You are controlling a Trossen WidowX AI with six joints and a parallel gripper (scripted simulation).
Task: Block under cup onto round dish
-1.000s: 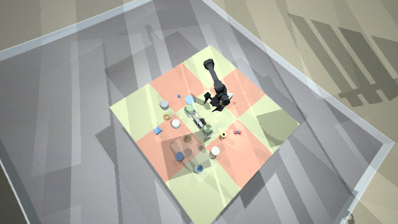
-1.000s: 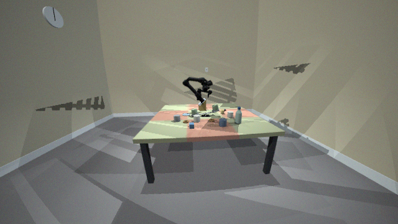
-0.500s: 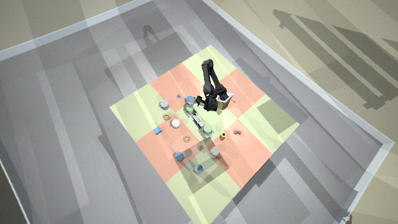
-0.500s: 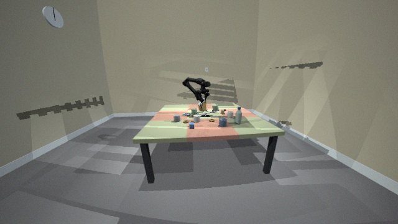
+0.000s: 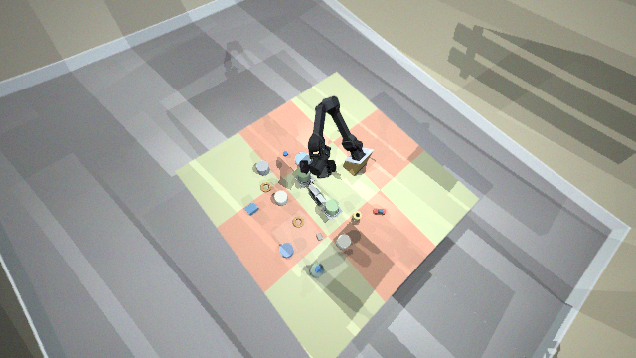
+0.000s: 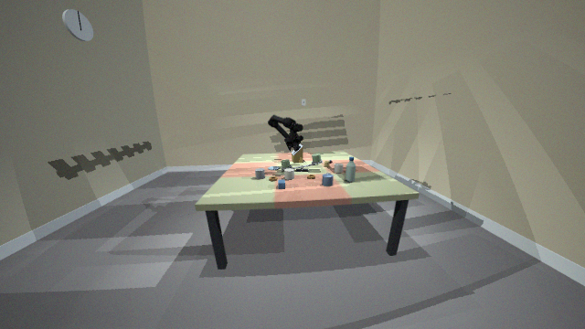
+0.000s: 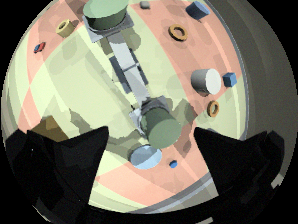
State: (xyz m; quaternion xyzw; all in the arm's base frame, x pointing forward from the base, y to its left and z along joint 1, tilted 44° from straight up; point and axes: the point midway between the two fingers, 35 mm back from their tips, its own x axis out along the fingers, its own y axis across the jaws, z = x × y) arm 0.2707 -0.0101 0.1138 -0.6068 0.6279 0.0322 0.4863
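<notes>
Right now the grey block is 12 cm below my gripper tip, 6 cm to the right of it and 1 cm ahead of it. The rest, counted from my gripper tip: blue cube: 36 cm ahead, 14 cm below, 12 cm to the right; grey cylinder: 25 cm to the right, 16 cm ahead, 13 cm below; pale blue round dish: 16 cm to the right, 16 cm below, 7 cm behind.
</notes>
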